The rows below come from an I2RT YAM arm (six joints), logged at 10 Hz.
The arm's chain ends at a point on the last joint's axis. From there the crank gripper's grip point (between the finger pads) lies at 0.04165 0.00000 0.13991 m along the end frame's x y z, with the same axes.
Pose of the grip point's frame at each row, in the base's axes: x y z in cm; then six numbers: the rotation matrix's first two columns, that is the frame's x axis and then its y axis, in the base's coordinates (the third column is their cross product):
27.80 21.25 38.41 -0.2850 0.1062 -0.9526 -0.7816 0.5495 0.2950
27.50 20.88 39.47 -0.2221 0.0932 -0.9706 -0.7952 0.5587 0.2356
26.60 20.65 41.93 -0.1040 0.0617 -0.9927 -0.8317 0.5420 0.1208
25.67 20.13 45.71 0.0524 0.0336 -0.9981 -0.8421 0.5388 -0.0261
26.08 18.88 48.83 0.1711 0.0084 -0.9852 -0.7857 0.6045 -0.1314
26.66 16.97 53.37 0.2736 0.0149 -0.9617 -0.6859 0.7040 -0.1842
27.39 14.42 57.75 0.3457 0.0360 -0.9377 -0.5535 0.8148 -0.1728
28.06 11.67 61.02 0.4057 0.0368 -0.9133 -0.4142 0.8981 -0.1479
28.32 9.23 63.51 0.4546 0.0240 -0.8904 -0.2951 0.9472 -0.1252
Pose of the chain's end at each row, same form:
21.23 9.21 43.41 -0.2850 0.1062 -0.9526 -0.7816 0.5495 0.2950
20.53 8.96 44.21 -0.2221 0.0932 -0.9706 -0.7952 0.5587 0.2356
19.40 8.67 46.14 -0.1040 0.0617 -0.9927 -0.8317 0.5420 0.1208
17.94 8.21 49.08 0.0524 0.0336 -0.9981 -0.8421 0.5388 -0.0261
17.05 7.70 51.39 0.1711 0.0084 -0.9852 -0.7857 0.6045 -0.1314
16.09 6.97 54.54 0.2736 0.0149 -0.9617 -0.6859 0.7040 -0.1842
15.35 6.17 57.44 0.3457 0.0360 -0.9377 -0.5535 0.8148 -0.1728
14.97 5.38 59.51 0.4057 0.0368 -0.9133 -0.4142 0.8981 -0.1479
14.67 4.66 61.09 0.4546 0.0240 -0.8904 -0.2951 0.9472 -0.1252

